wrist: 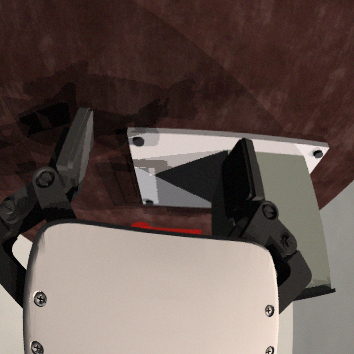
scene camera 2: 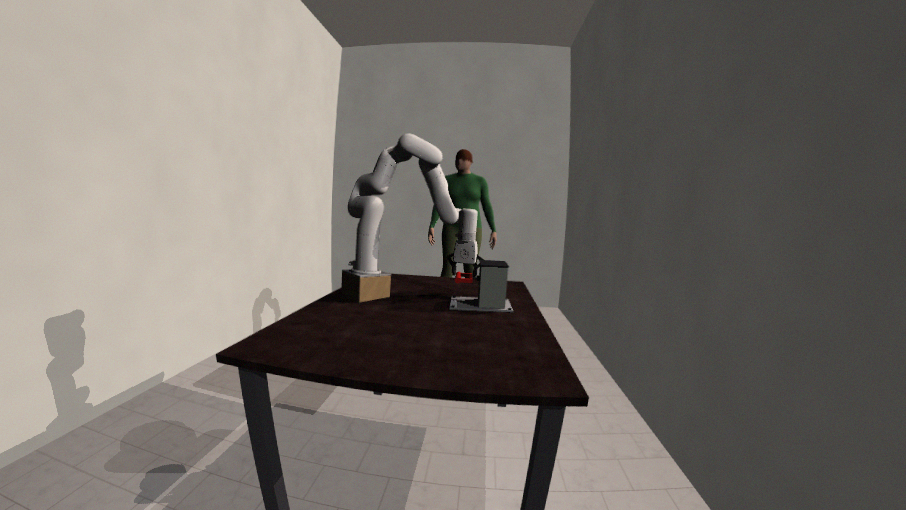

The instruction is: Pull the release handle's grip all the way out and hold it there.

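The release handle's red grip [scene camera 2: 464, 280] [wrist: 145, 226] sticks out on the left side of the grey-green housing [scene camera 2: 492, 288] [wrist: 290, 200], above the left part of the metal base plate [scene camera 2: 465, 308] [wrist: 200, 137]. In the wrist view a thin red strip of the grip shows at the edge of the gripper's body, which hides the rest. My gripper [scene camera 2: 465, 268] [wrist: 163, 136] is wide open and empty, pointing down just over the grip. In the wrist view its right finger overlaps the housing's dark left side; whether they touch, I cannot tell.
The housing stands on the right part of the plate, on the dark table [scene camera 2: 405, 342]. The arm's wooden base block [scene camera 2: 374, 287] is at the table's left back. A person in green [scene camera 2: 469, 190] stands behind the table.
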